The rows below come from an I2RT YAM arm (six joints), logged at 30 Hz.
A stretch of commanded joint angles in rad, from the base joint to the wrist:
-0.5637, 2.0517, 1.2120, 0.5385, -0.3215, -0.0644
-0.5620, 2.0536, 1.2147, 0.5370, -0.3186, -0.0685
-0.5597, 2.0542, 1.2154, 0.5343, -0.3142, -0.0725
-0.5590, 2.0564, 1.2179, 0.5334, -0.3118, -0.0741
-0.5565, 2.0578, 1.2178, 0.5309, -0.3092, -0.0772
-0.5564, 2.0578, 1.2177, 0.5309, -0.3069, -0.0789
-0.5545, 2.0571, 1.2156, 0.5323, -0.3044, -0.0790
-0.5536, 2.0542, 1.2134, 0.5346, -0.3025, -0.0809
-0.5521, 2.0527, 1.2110, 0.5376, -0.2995, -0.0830
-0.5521, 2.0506, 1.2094, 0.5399, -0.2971, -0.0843
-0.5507, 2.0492, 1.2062, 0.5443, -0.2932, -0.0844
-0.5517, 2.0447, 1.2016, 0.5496, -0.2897, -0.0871
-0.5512, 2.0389, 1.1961, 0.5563, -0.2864, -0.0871
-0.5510, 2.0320, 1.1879, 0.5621, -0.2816, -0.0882
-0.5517, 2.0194, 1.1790, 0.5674, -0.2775, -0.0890
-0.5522, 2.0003, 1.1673, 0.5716, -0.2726, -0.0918
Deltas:
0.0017, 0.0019, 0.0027, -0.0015, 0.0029, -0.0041
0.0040, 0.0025, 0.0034, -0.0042, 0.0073, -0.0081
0.0047, 0.0047, 0.0059, -0.0051, 0.0097, -0.0097
0.0072, 0.0061, 0.0058, -0.0076, 0.0123, -0.0128
0.0073, 0.0061, 0.0057, -0.0076, 0.0146, -0.0145
0.0092, 0.0054, 0.0036, -0.0062, 0.0171, -0.0146
0.0101, 0.0025, 0.0014, -0.0039, 0.0190, -0.0165
0.0116, 0.0010, -0.0010, -0.0009, 0.0220, -0.0186
0.0116, -0.0011, -0.0026, 0.0014, 0.0244, -0.0199
0.0130, -0.0025, -0.0058, 0.0058, 0.0283, -0.0200
0.0120, -0.0070, -0.0104, 0.0111, 0.0318, -0.0227
0.0125, -0.0128, -0.0159, 0.0178, 0.0351, -0.0227
0.0127, -0.0197, -0.0241, 0.0236, 0.0399, -0.0238
0.0120, -0.0323, -0.0330, 0.0289, 0.0440, -0.0246
0.0115, -0.0514, -0.0447, 0.0331, 0.0489, -0.0274

